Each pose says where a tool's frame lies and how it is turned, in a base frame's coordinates. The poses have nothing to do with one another.
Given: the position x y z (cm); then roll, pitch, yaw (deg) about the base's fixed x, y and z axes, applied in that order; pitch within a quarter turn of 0, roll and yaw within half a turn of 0.
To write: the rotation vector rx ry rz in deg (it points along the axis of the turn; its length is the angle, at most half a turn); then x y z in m. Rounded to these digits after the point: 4 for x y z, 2 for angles.
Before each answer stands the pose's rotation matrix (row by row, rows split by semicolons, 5 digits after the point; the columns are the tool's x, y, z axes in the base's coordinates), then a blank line. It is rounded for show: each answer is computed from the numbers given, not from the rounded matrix.
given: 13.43, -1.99, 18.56, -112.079, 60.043, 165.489
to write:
-0.48342 0.87144 0.08309; 0.12512 0.16272 -0.97871; -0.86640 -0.46273 -0.18770

54.59, 100.46, -78.97, 0.1343, -0.0199, 0.1856
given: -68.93, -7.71, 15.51, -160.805, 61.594, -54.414
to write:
0.27683 -0.93632 -0.21602; -0.38687 -0.31438 0.86689; -0.87960 -0.15641 -0.44927

-105.59, 68.47, 56.69, -0.6893, -0.0771, 0.1551
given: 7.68, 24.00, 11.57, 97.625, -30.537, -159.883
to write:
-0.80876 0.42724 -0.40420; -0.29623 0.29780 0.90750; 0.50809 0.85369 -0.11429

-6.66, -112.98, -89.60, 0.0768, 0.2400, 0.1157
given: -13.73, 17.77, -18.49, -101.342, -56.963, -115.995
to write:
-0.23895 -0.53702 0.80902; -0.49003 -0.65260 -0.57792; 0.83832 -0.53453 -0.10722

109.76, -74.12, 118.89, -0.1373, 0.1777, -0.1849
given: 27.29, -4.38, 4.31, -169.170, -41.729, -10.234
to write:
0.73443 -0.05143 0.67674; -0.13259 -0.98878 0.06875; 0.66561 -0.14023 -0.73301

-161.58, 8.60, -62.76, 0.2729, -0.0438, 0.0431
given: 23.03, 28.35, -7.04, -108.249, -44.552, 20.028
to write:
0.66952 0.73323 -0.11885; 0.24406 -0.06603 0.96751; 0.70156 -0.67677 -0.22315

-93.43, -46.62, -27.79, 0.2303, 0.2835, -0.0704
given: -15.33, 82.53, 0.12, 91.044, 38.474, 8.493
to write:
0.77431 0.61793 0.13645; 0.11562 0.07385 -0.99054; -0.62216 0.78276 -0.01426

84.31, 36.07, -23.88, -0.1533, 0.8253, 0.0012
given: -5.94, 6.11, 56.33, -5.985, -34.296, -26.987
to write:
0.73618 0.50367 -0.45206; -0.37489 0.85959 0.34722; 0.56347 -0.08614 0.82163

-13.78, -32.29, -27.94, -0.0594, 0.0611, 0.5633
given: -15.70, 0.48, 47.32, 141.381, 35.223, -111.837
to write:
-0.30387 -0.85915 -0.41173; -0.75830 -0.04353 0.65046; -0.57676 0.50987 -0.63827

-101.80, 119.49, 73.03, -0.1570, 0.0048, 0.4732
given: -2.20, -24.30, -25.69, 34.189, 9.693, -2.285
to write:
0.98494 0.12752 0.11676; -0.03930 0.82276 -0.56703; -0.16837 0.55390 0.81538

34.30, 8.72, -5.10, -0.0220, -0.2430, -0.2569
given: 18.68, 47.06, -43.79, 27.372, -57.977, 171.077
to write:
-0.52384 0.24735 0.81511; 0.08225 -0.93775 0.33742; 0.84784 0.24380 0.47089

-84.81, -29.64, -149.56, 0.1868, 0.4706, -0.4379
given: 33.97, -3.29, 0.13, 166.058, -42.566, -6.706
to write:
0.73146 -0.27520 0.62388; -0.08600 -0.94487 -0.31596; 0.67644 0.17745 -0.71480

152.94, -16.29, 58.64, 0.3397, -0.0329, 0.0013
